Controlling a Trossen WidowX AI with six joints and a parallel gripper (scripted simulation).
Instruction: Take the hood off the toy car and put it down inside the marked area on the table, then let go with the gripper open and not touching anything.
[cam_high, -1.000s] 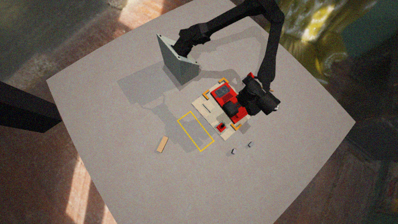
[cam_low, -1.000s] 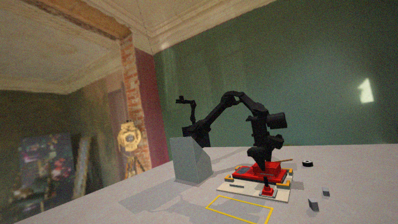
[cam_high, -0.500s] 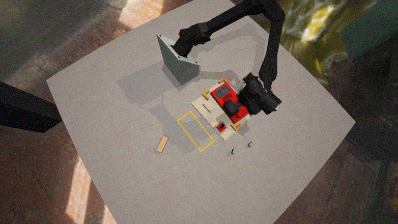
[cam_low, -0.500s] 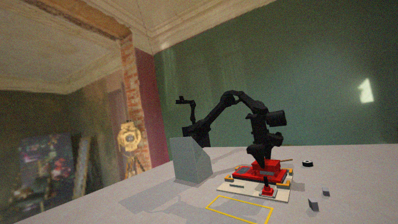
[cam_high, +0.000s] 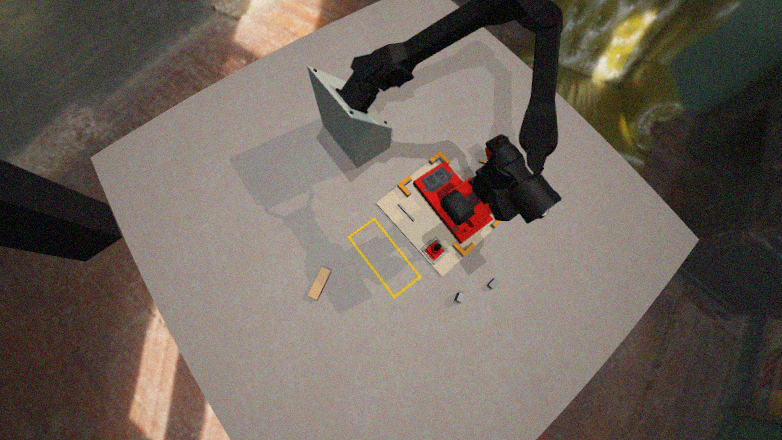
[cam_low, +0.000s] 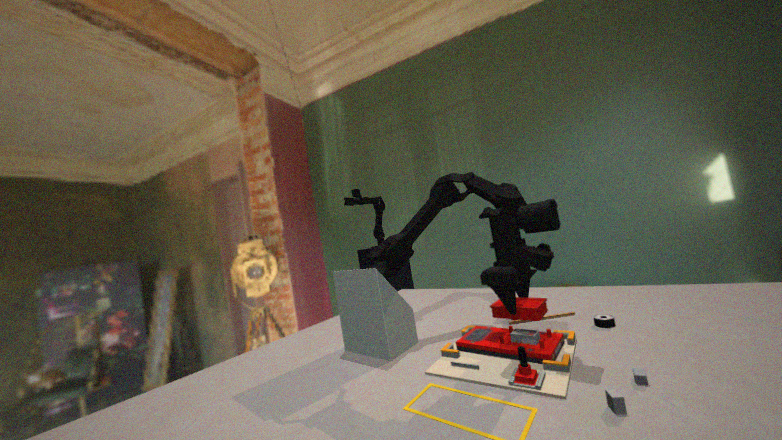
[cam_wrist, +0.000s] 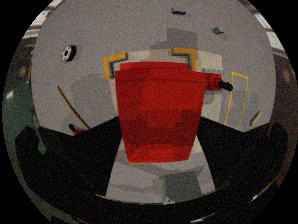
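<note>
Now: the beige base plate 80 mm below my gripper tip, 30 mm behind it and 20 mm to the right of it. From my gripper tip the other things lie so: black wheel (190 mm to the left, 120 mm ahead, 80 mm below); then thin wooden stick (200 mm to the left, 90 mm below, 20 mm behind); then red hood (right at my gripper tip).
</note>
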